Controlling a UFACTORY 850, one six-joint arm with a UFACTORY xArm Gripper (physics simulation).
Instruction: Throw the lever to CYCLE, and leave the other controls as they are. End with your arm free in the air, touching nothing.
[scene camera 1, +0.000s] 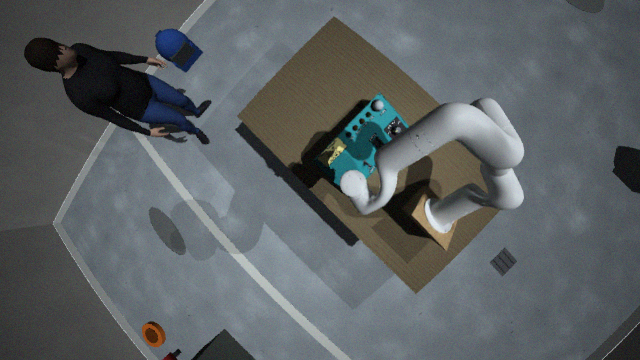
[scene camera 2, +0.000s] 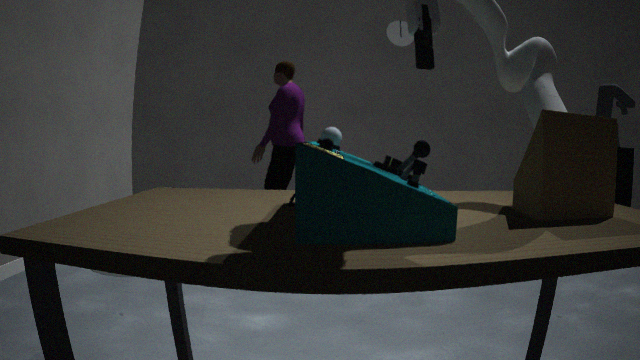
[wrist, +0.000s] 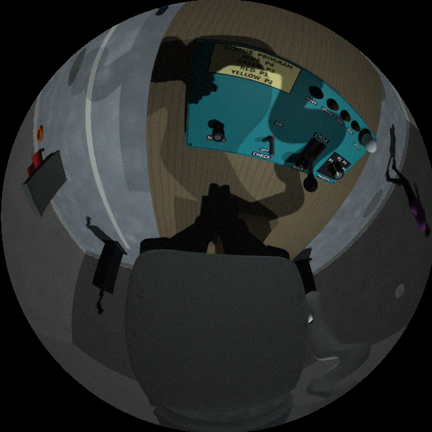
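Note:
The teal control panel (scene camera 1: 336, 170) (scene camera 2: 375, 215) (wrist: 240, 117) stands on the table. Its black ball-ended lever (scene camera 2: 421, 149) (wrist: 310, 183) leans toward the HOLD end of its slot, away from the CYCLE label (wrist: 321, 138). In scene camera 1 the arm hides the lever's ball. My gripper (scene camera 2: 425, 67) (wrist: 217, 195) is shut and empty, in the air high above the panel's low side, apart from the lever; in scene camera 1 the wrist hides it. Beside the lever are the CHECK toggle (wrist: 270, 145) and the PROGRAM knob (wrist: 337, 171).
Another black control (wrist: 217, 132) sits at the panel's left in the wrist view. A white dome (scene camera 1: 377, 105) (scene camera 2: 331, 135) (wrist: 369, 143) rises at its far end, past a row of dark lamps. The arm's wooden pedestal (scene camera 2: 565, 170) stands on the table (scene camera 1: 310, 75) (scene camera 2: 165, 215).

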